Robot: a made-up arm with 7 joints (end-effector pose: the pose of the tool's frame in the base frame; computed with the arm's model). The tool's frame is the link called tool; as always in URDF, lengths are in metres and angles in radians. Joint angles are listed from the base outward.
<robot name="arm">
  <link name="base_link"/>
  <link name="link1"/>
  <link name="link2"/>
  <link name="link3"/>
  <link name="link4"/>
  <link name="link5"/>
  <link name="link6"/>
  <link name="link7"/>
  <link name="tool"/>
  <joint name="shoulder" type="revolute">
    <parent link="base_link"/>
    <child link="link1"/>
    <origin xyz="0.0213 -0.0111 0.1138" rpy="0 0 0"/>
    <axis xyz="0 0 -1"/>
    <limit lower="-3.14" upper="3.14" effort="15" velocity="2.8"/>
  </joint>
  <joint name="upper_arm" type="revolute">
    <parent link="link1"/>
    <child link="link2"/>
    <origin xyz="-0.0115 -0.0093 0.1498" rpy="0 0 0"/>
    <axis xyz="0 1 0"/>
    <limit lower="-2.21" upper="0.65" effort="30" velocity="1.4"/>
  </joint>
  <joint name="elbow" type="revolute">
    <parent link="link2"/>
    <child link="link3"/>
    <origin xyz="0.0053 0.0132 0.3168" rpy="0 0 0"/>
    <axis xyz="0 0 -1"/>
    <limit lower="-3.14" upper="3.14" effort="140" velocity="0.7"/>
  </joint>
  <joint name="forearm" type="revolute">
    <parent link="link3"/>
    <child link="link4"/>
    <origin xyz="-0.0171 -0.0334 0.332" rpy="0 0 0"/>
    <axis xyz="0 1 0"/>
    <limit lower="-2.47" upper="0.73" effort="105" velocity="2.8"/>
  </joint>
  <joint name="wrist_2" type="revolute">
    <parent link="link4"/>
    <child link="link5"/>
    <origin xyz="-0.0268 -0.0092 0.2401" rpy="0 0 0"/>
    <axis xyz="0 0 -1"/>
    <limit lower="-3.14" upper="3.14" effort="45" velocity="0.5"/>
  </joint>
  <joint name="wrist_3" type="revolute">
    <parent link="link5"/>
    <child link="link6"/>
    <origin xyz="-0.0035 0.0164 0.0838" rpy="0 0 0"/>
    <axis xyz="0 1 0"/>
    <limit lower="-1.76" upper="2.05" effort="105" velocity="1.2"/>
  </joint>
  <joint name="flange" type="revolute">
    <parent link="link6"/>
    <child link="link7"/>
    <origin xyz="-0.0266 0.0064 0.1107" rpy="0 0 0"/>
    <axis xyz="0 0 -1"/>
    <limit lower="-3.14" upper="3.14" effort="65" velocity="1.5"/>
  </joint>
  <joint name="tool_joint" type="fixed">
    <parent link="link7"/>
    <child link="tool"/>
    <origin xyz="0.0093 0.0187 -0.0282" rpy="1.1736 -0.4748 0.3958"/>
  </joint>
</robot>
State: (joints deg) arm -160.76 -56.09 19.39 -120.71 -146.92 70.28 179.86
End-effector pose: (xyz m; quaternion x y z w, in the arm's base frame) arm 0.4525 -0.2616 0.2375 -0.6107 0.6210 0.4584 0.1769
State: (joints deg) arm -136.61 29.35 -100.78 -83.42 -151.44 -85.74 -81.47
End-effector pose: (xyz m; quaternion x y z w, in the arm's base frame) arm -0.1527 0.5206 0.8022 -0.0741 0.6627 0.6907 0.2797
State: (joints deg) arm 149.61 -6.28 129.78 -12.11 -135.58 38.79 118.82
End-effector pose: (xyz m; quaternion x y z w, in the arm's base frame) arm 0.1210 -0.1118 1.2926 0.3143 0.0564 0.9093 0.2670
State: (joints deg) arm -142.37 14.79 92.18 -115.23 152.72 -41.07 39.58
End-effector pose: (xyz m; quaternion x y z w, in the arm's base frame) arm -0.2950 -0.2544 0.7777 0.5886 -0.4745 -0.6545 0.0044
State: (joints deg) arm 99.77 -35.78 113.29 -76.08 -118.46 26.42 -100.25
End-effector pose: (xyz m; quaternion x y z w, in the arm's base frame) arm 0.4990 0.2377 0.9033 0.7843 0.0510 -0.2420 0.5689
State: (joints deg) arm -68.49 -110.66 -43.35 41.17 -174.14 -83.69 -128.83
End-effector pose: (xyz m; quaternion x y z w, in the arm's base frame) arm -0.3881 -0.7709 0.1710 0.3046 -0.1843 0.3704 0.8579
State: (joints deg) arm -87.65 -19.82 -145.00 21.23 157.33 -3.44 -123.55
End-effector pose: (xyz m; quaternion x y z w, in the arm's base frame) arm -0.1249 -0.4567 1.1820 0.2251 -0.3429 -0.8631 0.2947
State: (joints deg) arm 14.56 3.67 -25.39 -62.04 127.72 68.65 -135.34
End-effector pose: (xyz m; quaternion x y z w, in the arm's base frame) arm -0.2995 -0.1874 1.0736 0.4303 -0.5321 0.7291 0.0080
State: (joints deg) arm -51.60 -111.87 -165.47 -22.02 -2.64 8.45 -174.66
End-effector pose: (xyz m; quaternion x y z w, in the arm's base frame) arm -0.6096 -0.8302 0.1018 0.5310 -0.5297 0.6533 0.1038
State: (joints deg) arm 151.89 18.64 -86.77 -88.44 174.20 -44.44 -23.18
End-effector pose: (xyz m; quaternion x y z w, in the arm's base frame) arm -0.4010 0.1945 0.9217 0.0768 0.6820 0.6852 0.2437
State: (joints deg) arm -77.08 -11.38 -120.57 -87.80 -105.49 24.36 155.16
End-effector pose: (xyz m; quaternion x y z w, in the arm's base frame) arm 0.3837 0.0225 0.9359 -0.7937 -0.3020 -0.3864 0.3598
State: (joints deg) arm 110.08 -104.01 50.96 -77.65 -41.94 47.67 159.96
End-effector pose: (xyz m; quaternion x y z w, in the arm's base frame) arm 0.5405 0.5021 -0.1707 0.3710 0.5670 -0.1696 0.7156
